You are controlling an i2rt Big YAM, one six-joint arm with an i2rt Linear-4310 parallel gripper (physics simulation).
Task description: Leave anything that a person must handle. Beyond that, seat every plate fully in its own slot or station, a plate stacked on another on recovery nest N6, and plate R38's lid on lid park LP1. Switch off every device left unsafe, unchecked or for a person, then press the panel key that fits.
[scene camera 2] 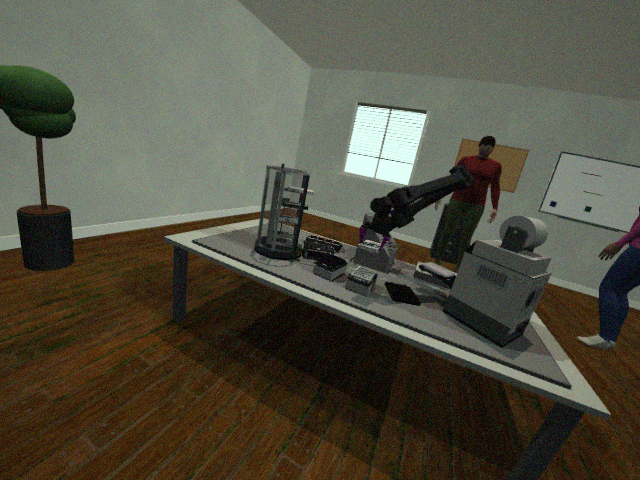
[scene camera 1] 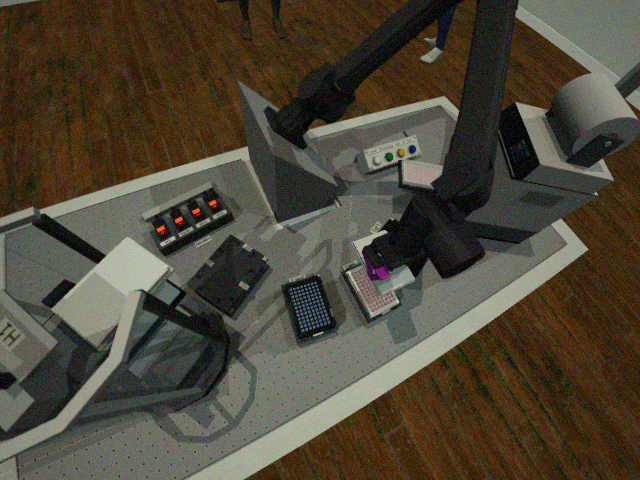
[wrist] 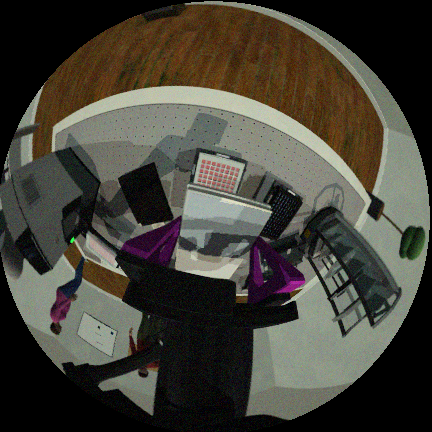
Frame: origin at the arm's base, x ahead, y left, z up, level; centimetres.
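Seen in the pictures: gripper, fingertip midpoint: [scene camera 2: 369, 248] [scene camera 1: 386, 270] [wrist: 218, 228]; arm's base, origin of the base link: [scene camera 1: 284, 130].
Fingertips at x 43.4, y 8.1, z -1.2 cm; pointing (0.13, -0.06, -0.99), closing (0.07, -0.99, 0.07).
Pixels of each thing's top centre, then the offset from my fingertips to it. "*": a spot on its surface instead.
- white plate with red wells, middle of its top: [wrist: 213, 190] [scene camera 1: 373, 286] [scene camera 2: 363, 272] dx +0.3, dy +0.4, dz -11.4 cm
- black plate with blue wells, middle of its top: [scene camera 1: 309, 305] [wrist: 278, 217] [scene camera 2: 332, 259] dx -0.9, dy -16.1, dz -11.4 cm
- pale pink plate, middle of its top: [scene camera 1: 424, 173] [wrist: 100, 252] [scene camera 2: 438, 267] dx -23.9, dy +28.2, dz -5.3 cm
- button panel, middle of its top: [scene camera 1: 393, 145] [wrist: 117, 269] [scene camera 2: 438, 268] dx -40.0, dy +28.4, dz -10.0 cm
- black strip, surface spot: [scene camera 1: 199, 230] * dx -30.6, dy -36.5, dz -14.8 cm
- dark flat station, middle of its top: [scene camera 1: 227, 268] [wrist: 286, 264] [scene camera 2: 319, 243] dx -15.7, dy -31.6, dz -10.8 cm
- tall carousel, middle of its top: [scene camera 2: 291, 165] dx -3.0, dy -48.8, dz +26.4 cm
- black pad, surface spot: [wrist: 146, 194] [scene camera 2: 399, 291] * dx -7.3, dy +16.2, dz -16.9 cm
My gripper [scene camera 1: 379, 268] [scene camera 2: 374, 240] [wrist: 218, 228] has magenta fingers and is shut on a pale, see-through lid [scene camera 1: 400, 280] [wrist: 225, 217], gripped on two opposite sides. The lid is held above the table, and in the wrist view it overlaps the near end of a white plate with red wells [scene camera 1: 373, 297] [scene camera 2: 362, 275] [wrist: 218, 172]. A black plate with blue wells [scene camera 1: 310, 304] [wrist: 284, 206] lies beside that plate. A pale pink plate [scene camera 1: 421, 174] [wrist: 101, 248] lies by the button panel [scene camera 1: 383, 159], which has white, green, yellow and blue buttons. Four orange switches sit on a black strip [scene camera 1: 199, 230]. Plate labels are unreadable.
A dark flat station [scene camera 1: 230, 273] lies between the switches and the black plate. A tall carousel [scene camera 2: 281, 253] [wrist: 355, 270] stands at one end, a big grey device [scene camera 1: 547, 198] [scene camera 2: 496, 289] [wrist: 45, 200] at the other. A black pad [scene camera 2: 403, 292] [wrist: 146, 194] lies near the device.
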